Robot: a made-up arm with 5 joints.
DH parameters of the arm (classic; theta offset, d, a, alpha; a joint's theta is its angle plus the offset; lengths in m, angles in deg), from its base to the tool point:
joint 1: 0 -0.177 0.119 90
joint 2: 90 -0.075 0.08 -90
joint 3: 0 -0.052 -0.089 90
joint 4: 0 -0.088 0.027 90
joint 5: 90 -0.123 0.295 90
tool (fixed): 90 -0.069 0 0
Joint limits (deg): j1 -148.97..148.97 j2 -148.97..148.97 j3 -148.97..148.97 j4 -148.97..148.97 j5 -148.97..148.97
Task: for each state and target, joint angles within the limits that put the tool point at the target. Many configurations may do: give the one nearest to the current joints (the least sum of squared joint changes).
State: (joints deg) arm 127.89 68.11 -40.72 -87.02 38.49
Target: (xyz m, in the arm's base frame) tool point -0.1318 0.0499 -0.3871
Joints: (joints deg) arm 126.59 83.29 -44.31 -64.90 44.96
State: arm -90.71 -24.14 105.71 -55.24 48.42
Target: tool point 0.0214 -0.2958 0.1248
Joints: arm -83.55 -53.71 135.53 -21.84 36.73
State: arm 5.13 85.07 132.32 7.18 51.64
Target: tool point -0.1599 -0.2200 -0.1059
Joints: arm 10.27 74.40 125.82 12.16 51.17
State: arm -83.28 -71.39 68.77 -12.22 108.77
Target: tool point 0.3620 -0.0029 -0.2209
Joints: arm -106.04 -54.96 27.37 -17.47 146.91
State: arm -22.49 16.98 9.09 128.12 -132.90
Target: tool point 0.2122 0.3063 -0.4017
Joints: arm -33.22 10.00 -7.38 115.15 -137.48
